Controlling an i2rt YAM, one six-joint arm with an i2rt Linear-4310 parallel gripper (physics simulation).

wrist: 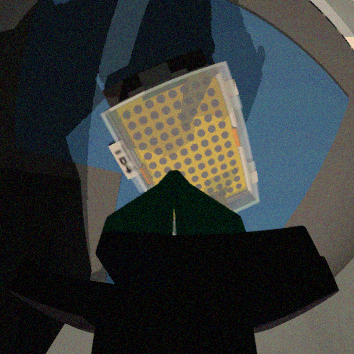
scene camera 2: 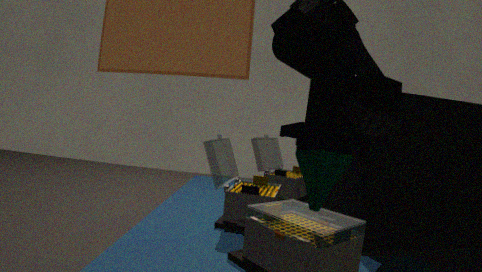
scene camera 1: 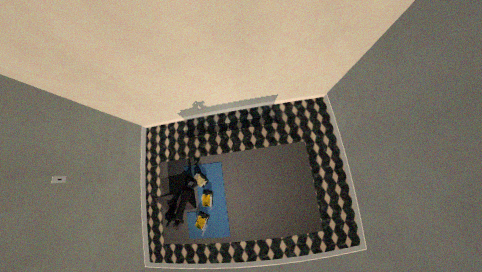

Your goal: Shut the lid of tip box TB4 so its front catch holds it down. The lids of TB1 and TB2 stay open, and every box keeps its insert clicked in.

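Places are measured from the arm's base along level axes (x ahead, y left, z up), in millimetres.
Pixels of known places: gripper, fingertip midpoint: point(wrist: 173, 177) point(scene camera 2: 314, 210) point(scene camera 1: 197, 181); arm's base at its link origin: point(scene camera 2: 422, 166) point(scene camera 1: 173, 205).
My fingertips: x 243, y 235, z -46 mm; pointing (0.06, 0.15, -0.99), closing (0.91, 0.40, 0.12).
Observation:
Ahead of a thing's pixels: the offset from my fingertips to its top centre. "spot": to the spot under its first point. Level surfaces: height alone.
Tip box TB4 @[3 mm ahead, 6 mm left, 1 mm down] point(scene camera 1: 200, 180) point(scene camera 2: 300, 255) stands nearest in the second scene view, with its label point(wrist: 123, 159) visible in the wrist view. Its clear lid @[spot: 33 mm back, 37 mm left, 1 mm down] point(scene camera 2: 345, 222) point(wrist: 167, 82) lies down over the yellow insert @[11 mm ahead, 14 mm left, 3 mm down] point(wrist: 185, 130), which looks level. Whether the front catch holds is too small to tell. My gripper point(scene camera 2: 315, 209) point(wrist: 173, 177) is shut and empty, pointing down, its tip at the lid's edge; contact is unclear. The middle box point(scene camera 1: 207, 199) point(scene camera 2: 245, 207) and far box @[14 mm ahead, 406 mm right, 12 mm down] point(scene camera 1: 201, 220) point(scene camera 2: 290, 186) have raised lids @[spot: 162 mm ahead, 213 mm right, 25 mm up] point(scene camera 2: 222, 160) @[spot: 88 mm ahead, 448 mm right, 23 mm up] point(scene camera 2: 267, 154). Their labels are unreadable.
The boxes stand in a row on a blue mat @[78 mm down] point(scene camera 1: 220, 225) point(scene camera 2: 150, 245) point(wrist: 295, 115), on a grey table top @[81 mm down] point(scene camera 1: 270, 195). The dark arm point(scene camera 1: 182, 195) point(scene camera 2: 345, 110) stands close beside the row. An orange board point(scene camera 2: 175, 37) hangs on the wall behind.

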